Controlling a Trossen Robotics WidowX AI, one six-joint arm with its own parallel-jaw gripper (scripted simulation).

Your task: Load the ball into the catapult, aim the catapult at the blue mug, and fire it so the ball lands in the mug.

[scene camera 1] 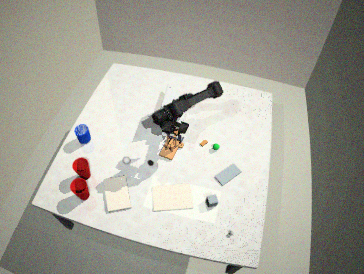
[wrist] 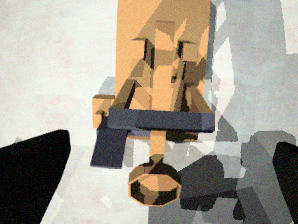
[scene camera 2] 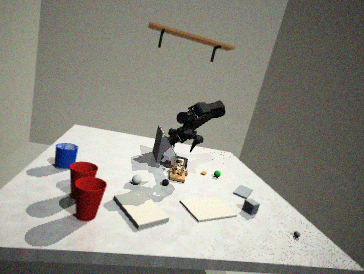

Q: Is the gripper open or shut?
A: Open.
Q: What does the gripper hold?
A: Nothing.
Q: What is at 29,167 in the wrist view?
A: The gripper.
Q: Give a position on a wooden catapult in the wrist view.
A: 160,60
